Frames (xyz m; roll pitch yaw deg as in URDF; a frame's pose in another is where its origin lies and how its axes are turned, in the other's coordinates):
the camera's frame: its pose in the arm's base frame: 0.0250 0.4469 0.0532 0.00 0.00 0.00
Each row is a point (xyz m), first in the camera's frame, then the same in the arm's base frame.
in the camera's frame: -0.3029 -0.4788 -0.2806
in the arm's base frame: -0.2779 -0.0319 -0.2274
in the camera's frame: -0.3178 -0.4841 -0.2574
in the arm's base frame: -0.2928 -0.0372 -0.2042
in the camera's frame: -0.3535 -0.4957 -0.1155
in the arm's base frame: -0.3285 -0.0488 -0.0623
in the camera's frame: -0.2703 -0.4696 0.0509
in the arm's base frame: -0.2453 -0.0227 0.1041
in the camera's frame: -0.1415 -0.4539 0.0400
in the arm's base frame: -0.1165 -0.0070 0.0932
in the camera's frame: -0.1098 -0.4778 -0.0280
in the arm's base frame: -0.0848 -0.0309 0.0252
